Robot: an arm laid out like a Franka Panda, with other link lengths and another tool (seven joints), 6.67 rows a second.
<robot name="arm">
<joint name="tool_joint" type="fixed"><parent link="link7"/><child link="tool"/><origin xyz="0.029 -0.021 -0.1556" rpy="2.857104 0 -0.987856"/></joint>
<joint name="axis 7" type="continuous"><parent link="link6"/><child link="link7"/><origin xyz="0.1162 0 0" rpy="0 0 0"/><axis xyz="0 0 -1"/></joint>
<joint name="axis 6" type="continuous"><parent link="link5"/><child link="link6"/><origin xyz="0 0 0" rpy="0 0 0"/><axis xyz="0 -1 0"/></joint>
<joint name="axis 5" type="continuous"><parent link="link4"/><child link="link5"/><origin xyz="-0.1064 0 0.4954" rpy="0 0 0"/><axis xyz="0 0 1"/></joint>
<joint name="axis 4" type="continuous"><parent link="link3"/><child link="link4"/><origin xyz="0.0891 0 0" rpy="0 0 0"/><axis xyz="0 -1 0"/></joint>
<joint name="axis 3" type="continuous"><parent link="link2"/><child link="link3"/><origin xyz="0 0 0.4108" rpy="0 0 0"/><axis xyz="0 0 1"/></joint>
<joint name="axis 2" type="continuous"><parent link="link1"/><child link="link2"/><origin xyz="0 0 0" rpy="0 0 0"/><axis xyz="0 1 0"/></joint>
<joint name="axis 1" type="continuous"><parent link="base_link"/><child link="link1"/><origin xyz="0 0 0.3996" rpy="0 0 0"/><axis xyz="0 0 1"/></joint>
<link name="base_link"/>
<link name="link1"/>
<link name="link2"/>
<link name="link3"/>
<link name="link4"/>
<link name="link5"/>
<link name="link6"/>
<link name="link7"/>
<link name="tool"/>
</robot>
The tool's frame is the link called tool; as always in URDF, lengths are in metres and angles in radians. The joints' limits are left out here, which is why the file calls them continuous.
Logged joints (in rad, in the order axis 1, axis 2, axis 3, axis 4, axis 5, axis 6, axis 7), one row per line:
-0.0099 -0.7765 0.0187 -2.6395 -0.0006 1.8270 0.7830
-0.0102 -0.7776 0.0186 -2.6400 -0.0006 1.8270 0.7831
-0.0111 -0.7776 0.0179 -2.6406 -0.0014 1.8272 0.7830
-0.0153 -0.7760 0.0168 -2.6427 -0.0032 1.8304 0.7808
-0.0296 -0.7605 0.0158 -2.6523 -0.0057 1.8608 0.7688
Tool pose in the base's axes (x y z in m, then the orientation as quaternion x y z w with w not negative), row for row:
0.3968 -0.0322 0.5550 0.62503 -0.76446 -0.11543 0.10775
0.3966 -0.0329 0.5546 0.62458 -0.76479 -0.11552 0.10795
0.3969 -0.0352 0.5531 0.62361 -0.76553 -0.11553 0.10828
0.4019 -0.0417 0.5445 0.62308 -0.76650 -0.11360 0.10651
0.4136 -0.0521 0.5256 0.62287 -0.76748 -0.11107 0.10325
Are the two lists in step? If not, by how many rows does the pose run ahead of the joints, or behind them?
The pose runs 1 row ahead of the joints: the pose in row i belongs to the joints in row i + 1.
